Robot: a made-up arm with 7 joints.
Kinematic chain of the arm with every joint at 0, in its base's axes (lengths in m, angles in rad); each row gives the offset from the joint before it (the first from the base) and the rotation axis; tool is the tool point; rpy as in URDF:
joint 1: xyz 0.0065 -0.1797 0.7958 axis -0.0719 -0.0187 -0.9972
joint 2: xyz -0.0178 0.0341 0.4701 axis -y
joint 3: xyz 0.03 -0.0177 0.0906 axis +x
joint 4: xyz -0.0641 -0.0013 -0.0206 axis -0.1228 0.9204 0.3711
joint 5: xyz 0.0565 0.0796 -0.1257 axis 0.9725 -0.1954 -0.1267
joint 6: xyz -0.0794 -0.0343 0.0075 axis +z
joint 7: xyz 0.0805 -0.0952 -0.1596 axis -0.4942 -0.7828 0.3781
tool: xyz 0.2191 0.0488 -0.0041 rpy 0 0 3.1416
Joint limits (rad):
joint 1: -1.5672..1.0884
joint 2: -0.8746..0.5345
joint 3: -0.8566..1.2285
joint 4: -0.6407..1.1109
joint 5: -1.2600..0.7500
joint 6: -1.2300..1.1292
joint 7: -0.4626..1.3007
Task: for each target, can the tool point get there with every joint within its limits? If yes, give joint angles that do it. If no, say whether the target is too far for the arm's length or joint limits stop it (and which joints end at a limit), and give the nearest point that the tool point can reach.
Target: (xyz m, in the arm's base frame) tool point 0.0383 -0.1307 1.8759
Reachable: no: joint limits stop it (at a limit: joint 3, joint 4, joint 5, joint 6, joint 7) | nearest point 0.0052 -0.1185 1.7425 | short by 0.138 m
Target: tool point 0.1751 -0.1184 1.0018
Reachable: yes | joints 0.3541 0.2401 0.1495 0.4601 0.5348 -0.1837 0.1503
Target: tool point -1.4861 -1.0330 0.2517
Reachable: no: too far | nearest point -0.4303 -0.4388 1.0450 | short by 1.448 m
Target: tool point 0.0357 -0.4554 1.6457
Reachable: no: joint limits stop it (at a limit: joint 2, joint 3, joint 4, joint 7) | nearest point 0.0352 -0.4146 1.5749 | short by 0.082 m
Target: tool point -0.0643 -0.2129 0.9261
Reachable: yes | joints 0.3143 0.1355 -0.3664 0.8668 -0.0659 0.3309 -0.0590
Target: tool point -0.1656 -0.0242 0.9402
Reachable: yes | joints 0.0584 -0.1062 0.0287 0.6134 -0.5684 0.9291 -0.1283
